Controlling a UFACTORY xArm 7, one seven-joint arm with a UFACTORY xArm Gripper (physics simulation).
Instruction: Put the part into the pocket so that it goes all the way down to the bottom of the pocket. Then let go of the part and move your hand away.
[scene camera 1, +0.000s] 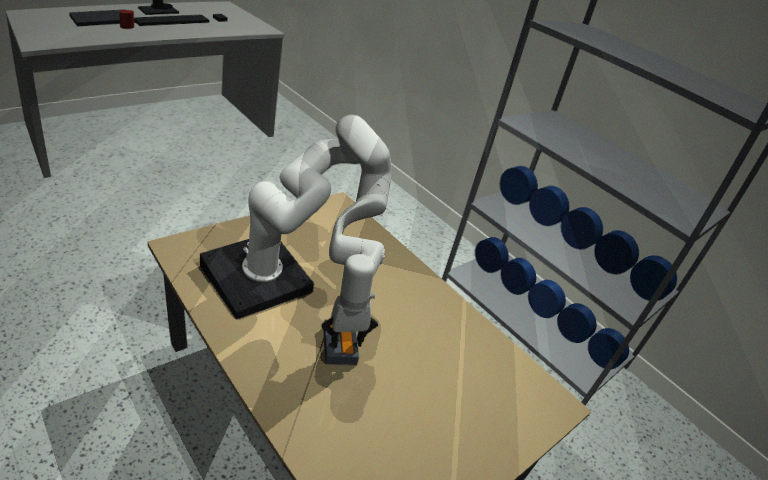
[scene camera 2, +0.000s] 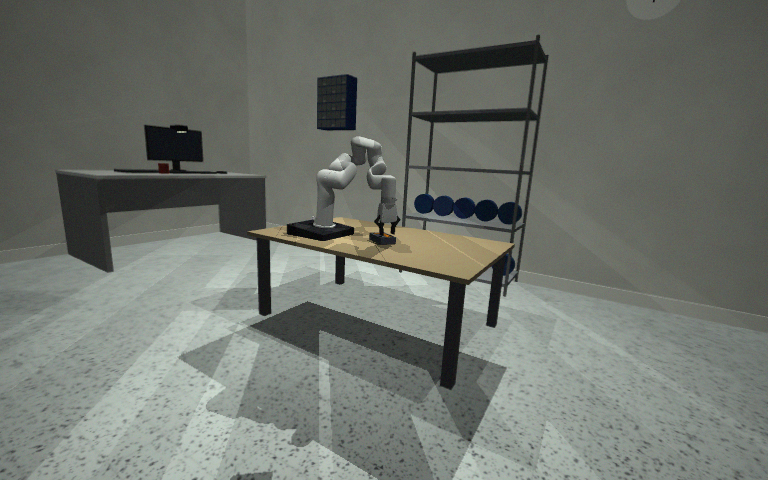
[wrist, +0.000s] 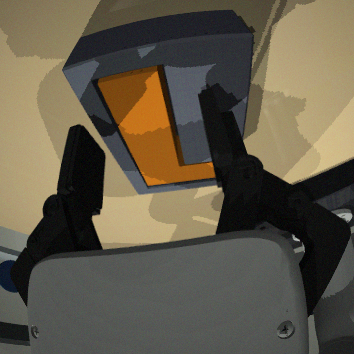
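Pixels of known places: gripper, fingertip midpoint: (scene camera 1: 347, 343) (scene camera 2: 387, 234) (wrist: 144, 123); arm's base, link origin: (scene camera 1: 262, 267) (scene camera 2: 324, 225).
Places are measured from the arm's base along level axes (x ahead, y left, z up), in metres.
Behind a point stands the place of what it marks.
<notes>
The orange L-shaped part (scene camera 1: 347, 341) @(x 0.381, y 0.003, z -0.012 m) (scene camera 2: 387, 234) @(x 0.387, y 0.005, z -0.012 m) (wrist: 145, 115) @(x 0.389, y -0.008, z -0.012 m) lies flat in the matching pocket of the dark grey block (scene camera 1: 341, 360) @(x 0.412, y -0.048, z -0.028 m) (scene camera 2: 382, 241) @(x 0.391, y -0.073, z -0.029 m) (wrist: 192, 115) @(x 0.368, y -0.025, z -0.011 m). In the wrist view its top face sits level, a little below the block's rim, with thin dark pocket walls showing. The pocket floor is hidden under it. My gripper (scene camera 1: 347, 343) @(x 0.390, y -0.009, z -0.004 m) (scene camera 2: 387, 232) @(x 0.390, y -0.009, z -0.004 m) (wrist: 144, 123) @(x 0.390, y -0.009, z -0.004 m) is open and empty, low over the block. In the wrist view the left finger stands outside the block's left edge. The right finger stands over the block's top and hides the end of the part's short leg.
The block stands on the wooden table (scene camera 1: 407, 396) @(x 0.607, y 0.014, z -0.047 m) (scene camera 2: 441, 254) @(x 0.705, y -0.101, z -0.047 m). The arm's black base plate (scene camera 1: 226, 285) @(x -0.002, y -0.136, z -0.005 m) (scene camera 2: 305, 230) @(x -0.024, y -0.150, z -0.008 m) is at the table's back left. Beyond the table stand a shelf rack (scene camera 1: 485, 164) (scene camera 2: 410, 113) with blue discs and a grey desk (scene camera 1: 84, 39) (scene camera 2: 79, 203).
</notes>
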